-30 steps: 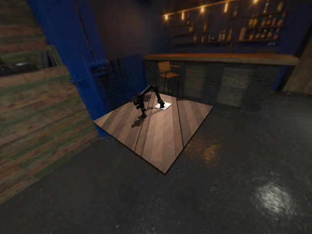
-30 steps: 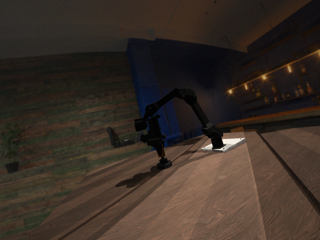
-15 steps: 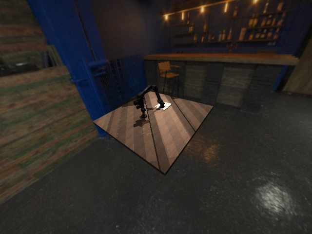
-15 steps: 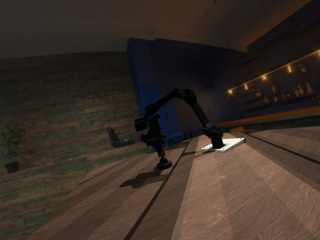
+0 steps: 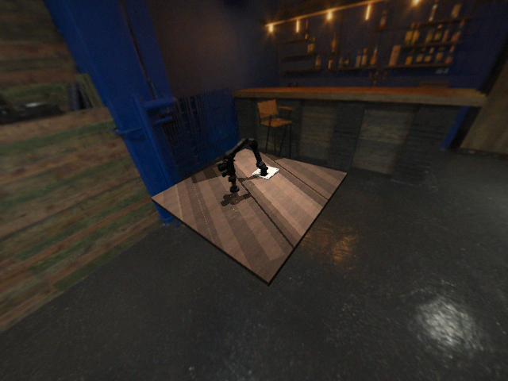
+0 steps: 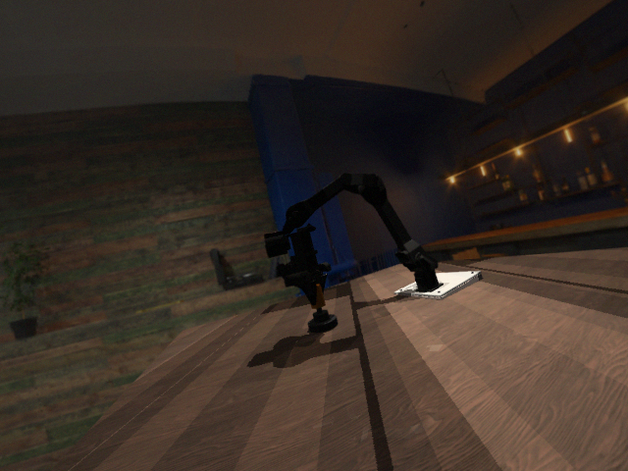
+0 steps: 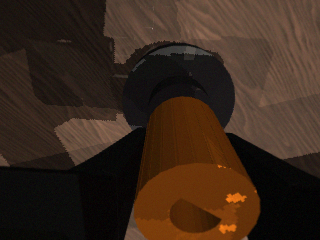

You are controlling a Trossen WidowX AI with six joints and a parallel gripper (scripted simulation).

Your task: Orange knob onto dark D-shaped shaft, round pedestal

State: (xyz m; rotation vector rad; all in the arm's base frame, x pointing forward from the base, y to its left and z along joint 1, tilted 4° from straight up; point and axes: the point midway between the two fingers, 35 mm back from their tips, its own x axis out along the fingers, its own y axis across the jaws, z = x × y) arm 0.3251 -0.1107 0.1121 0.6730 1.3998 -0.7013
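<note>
The orange knob lies 2 cm above my gripper tip. Also, from my gripper tip: dark round pedestal: 4 cm below.
</note>
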